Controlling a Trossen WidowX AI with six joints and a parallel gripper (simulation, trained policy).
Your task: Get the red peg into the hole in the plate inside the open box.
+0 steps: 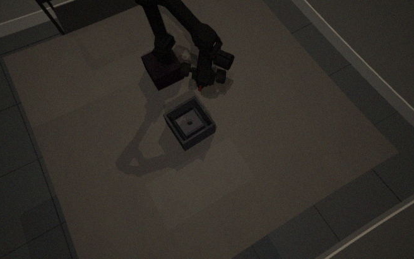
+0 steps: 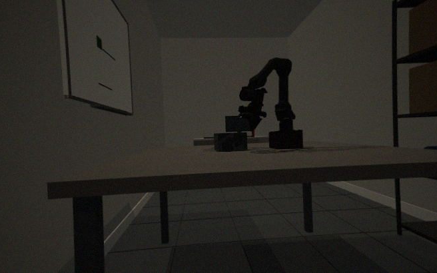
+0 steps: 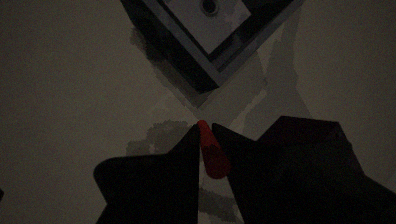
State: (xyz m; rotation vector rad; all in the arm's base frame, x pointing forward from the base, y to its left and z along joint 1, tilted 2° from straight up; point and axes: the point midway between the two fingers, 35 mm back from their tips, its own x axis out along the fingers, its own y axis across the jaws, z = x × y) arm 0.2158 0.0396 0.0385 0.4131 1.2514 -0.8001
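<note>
Right now the pale plate is 13 cm to the right of my gripper tip, 8 cm ahead of it and 6 cm below it. Round my gripper tip: red peg 1 cm to the left, 1 cm above; then dark box 13 cm to the right, 8 cm below, 8 cm ahead.
</note>
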